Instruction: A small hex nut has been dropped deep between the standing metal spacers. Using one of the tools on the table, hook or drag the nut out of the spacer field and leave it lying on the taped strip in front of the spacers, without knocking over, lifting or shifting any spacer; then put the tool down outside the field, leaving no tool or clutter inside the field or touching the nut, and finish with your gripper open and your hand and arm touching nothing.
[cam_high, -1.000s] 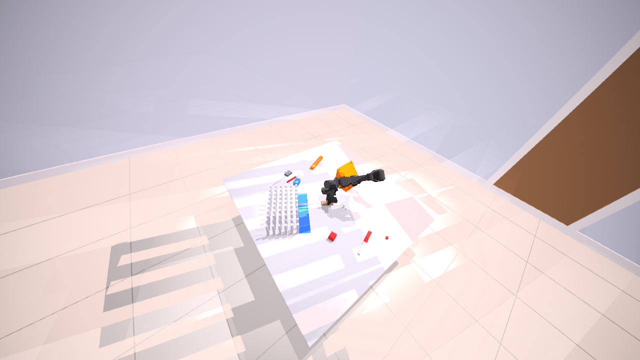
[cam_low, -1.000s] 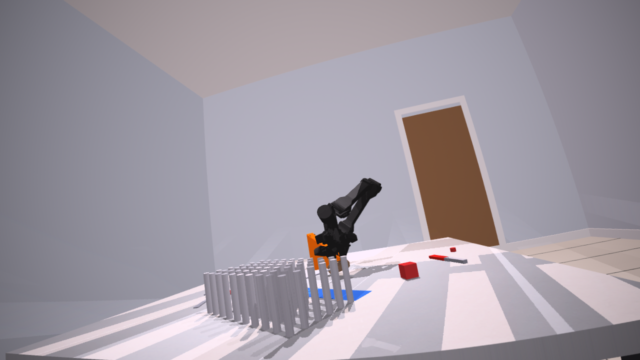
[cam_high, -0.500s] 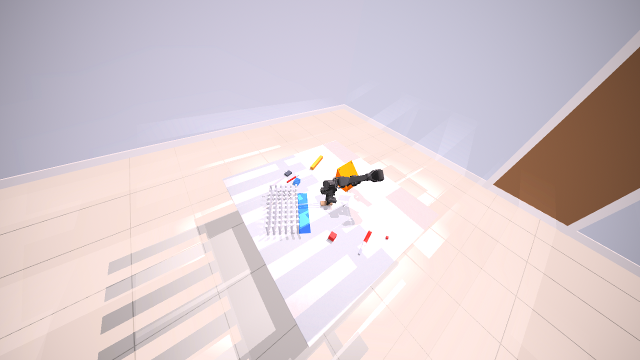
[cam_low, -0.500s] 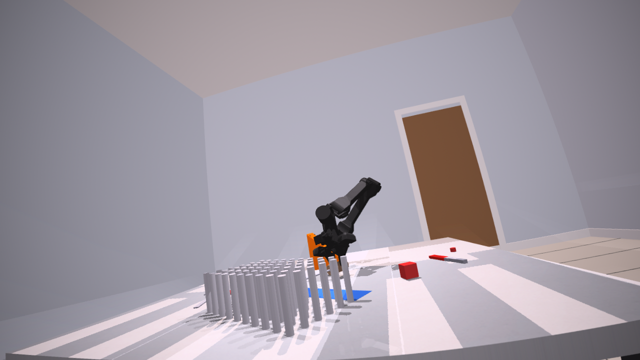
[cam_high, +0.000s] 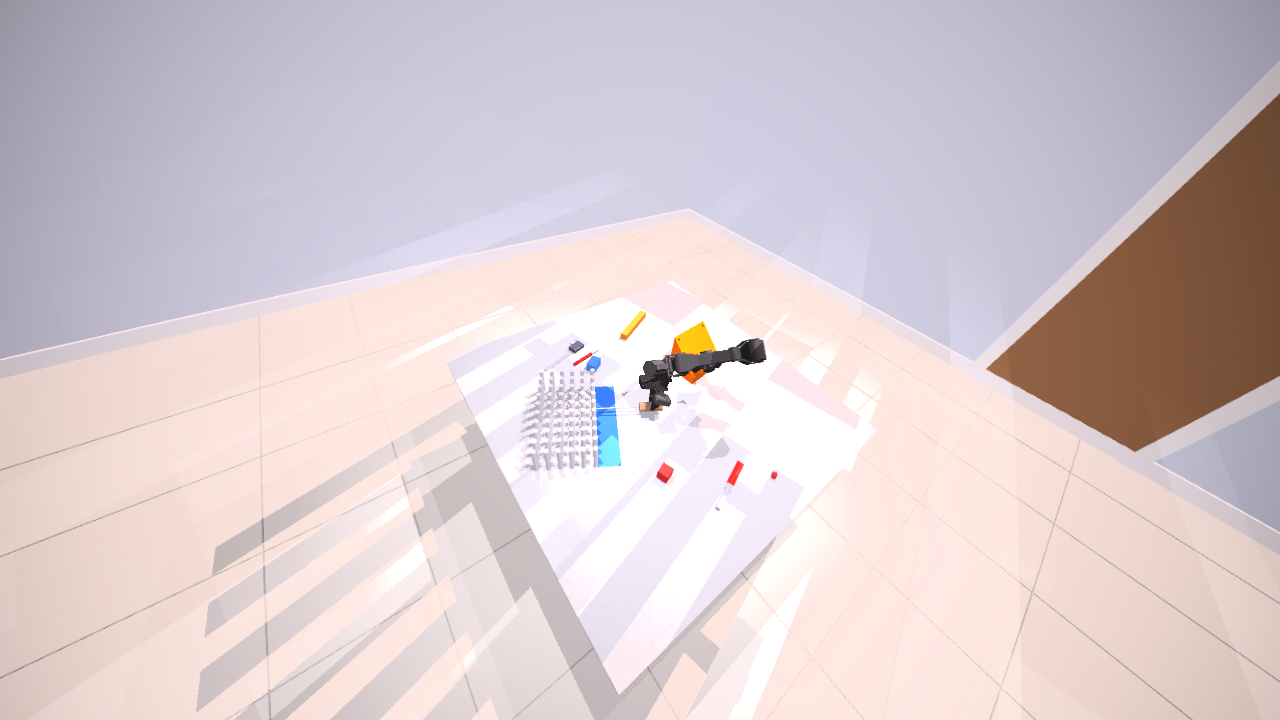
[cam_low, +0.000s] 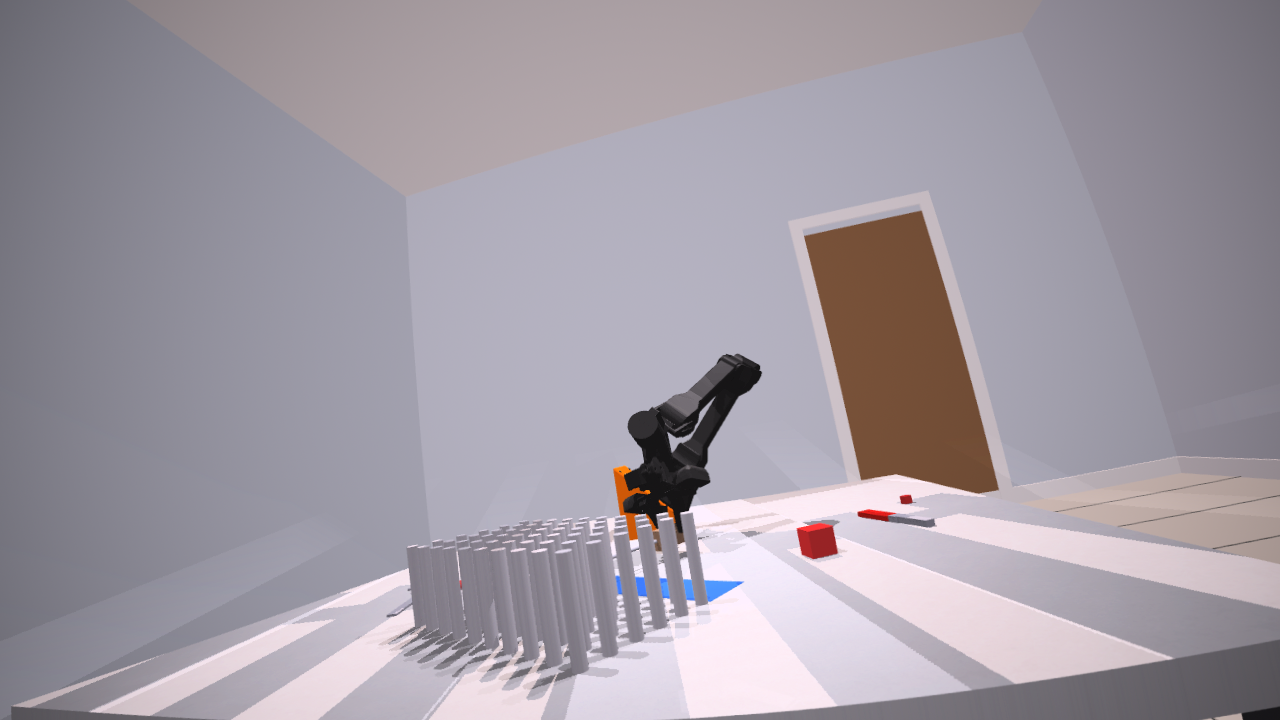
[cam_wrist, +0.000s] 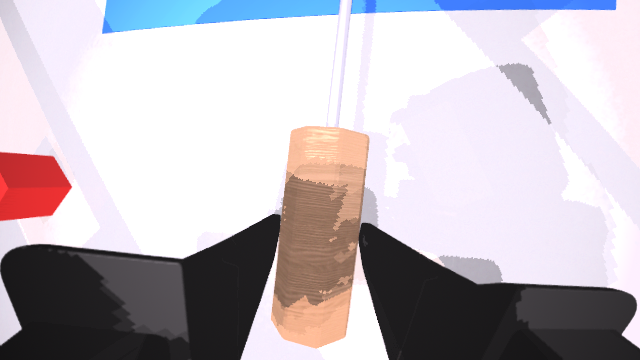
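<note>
The blue taped strip is 16 cm ahead of my gripper tip, 7 cm to the right of it and 4 cm below it. The rest, counted from my gripper tip: blue block: 1 cm ahead, 33 cm to the right, 2 cm below; tiny red piece: 14 cm behind, 48 cm to the left, 3 cm below; thin red stick: 3 cm behind, 40 cm to the right, 3 cm below.
</note>
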